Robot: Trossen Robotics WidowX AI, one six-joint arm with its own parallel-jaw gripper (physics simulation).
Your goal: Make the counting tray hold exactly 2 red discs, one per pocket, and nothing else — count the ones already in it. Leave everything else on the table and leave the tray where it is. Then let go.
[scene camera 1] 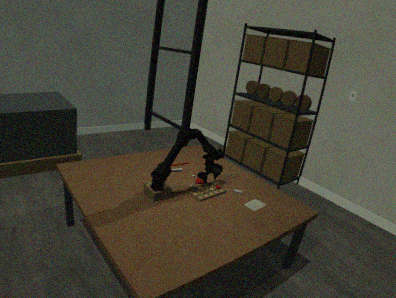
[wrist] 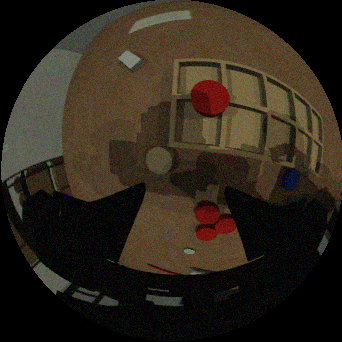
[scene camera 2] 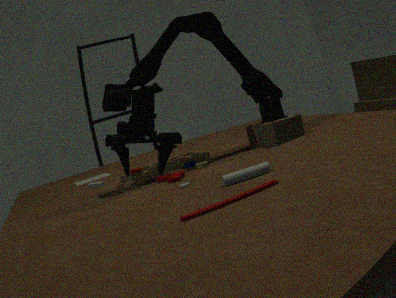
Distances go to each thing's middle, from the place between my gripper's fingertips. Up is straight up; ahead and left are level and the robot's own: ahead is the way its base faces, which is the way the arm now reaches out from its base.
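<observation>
Wooden counting tray [wrist: 266,119]: 1 cm below my hand, 8 cm behind, 11 cm to the right.
</observation>
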